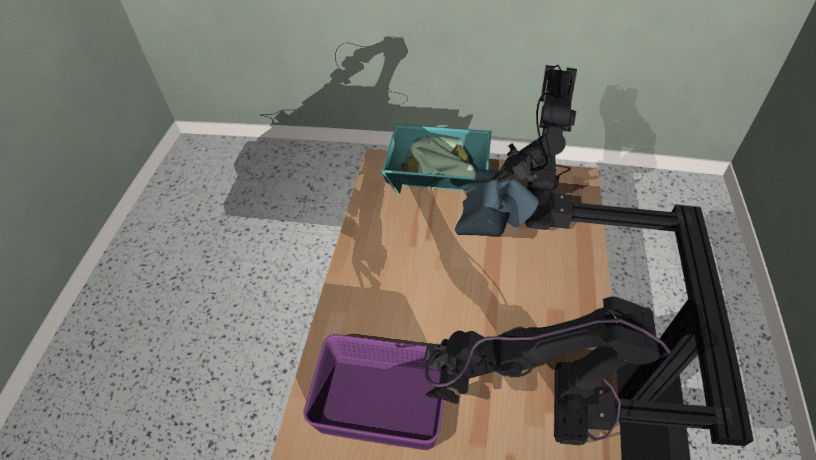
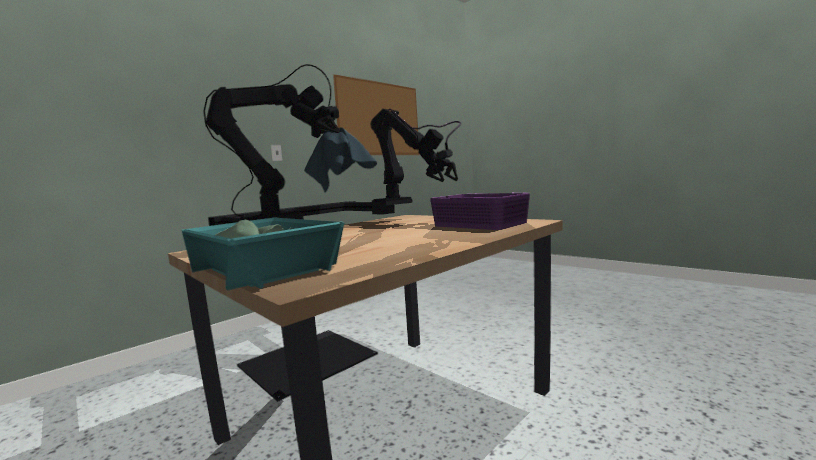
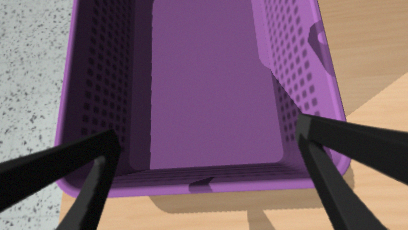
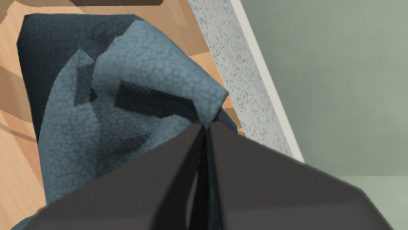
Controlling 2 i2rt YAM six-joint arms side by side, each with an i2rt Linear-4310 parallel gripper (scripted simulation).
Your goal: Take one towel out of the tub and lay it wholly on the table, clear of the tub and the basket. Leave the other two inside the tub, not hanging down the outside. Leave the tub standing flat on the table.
Labels:
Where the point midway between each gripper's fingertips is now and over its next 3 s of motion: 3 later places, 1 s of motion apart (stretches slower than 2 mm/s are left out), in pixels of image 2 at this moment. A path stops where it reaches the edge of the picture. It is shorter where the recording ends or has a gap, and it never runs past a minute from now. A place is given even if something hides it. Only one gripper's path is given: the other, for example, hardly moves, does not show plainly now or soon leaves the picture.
The right gripper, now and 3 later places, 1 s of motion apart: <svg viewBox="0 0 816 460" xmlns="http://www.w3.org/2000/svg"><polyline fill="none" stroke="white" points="339,132 339,150 340,165 341,179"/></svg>

